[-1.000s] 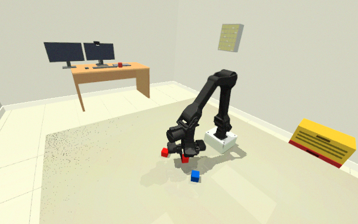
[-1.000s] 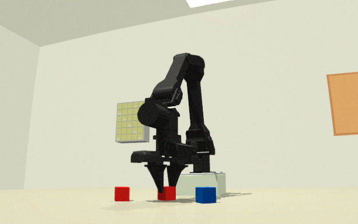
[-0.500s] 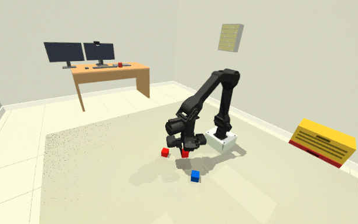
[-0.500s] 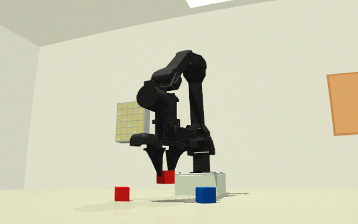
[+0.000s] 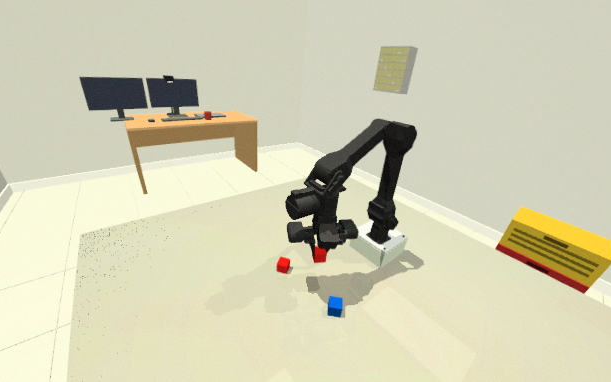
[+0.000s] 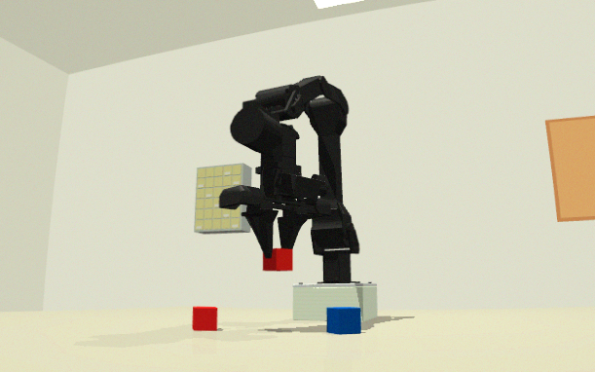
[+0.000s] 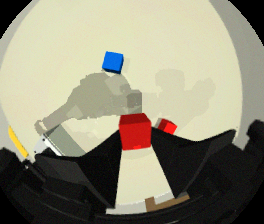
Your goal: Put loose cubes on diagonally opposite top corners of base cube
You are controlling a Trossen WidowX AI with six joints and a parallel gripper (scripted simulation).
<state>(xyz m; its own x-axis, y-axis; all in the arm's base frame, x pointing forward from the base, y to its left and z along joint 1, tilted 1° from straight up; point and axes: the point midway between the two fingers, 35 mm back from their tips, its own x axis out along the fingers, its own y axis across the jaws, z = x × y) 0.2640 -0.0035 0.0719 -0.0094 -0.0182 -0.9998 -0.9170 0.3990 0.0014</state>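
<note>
Now: the blue base cube 2 cm ahead of my gripper tip, 11 cm to the left of it and 9 cm below it. Also, from my gripper tip: red cube (right at my gripper tip).
</note>
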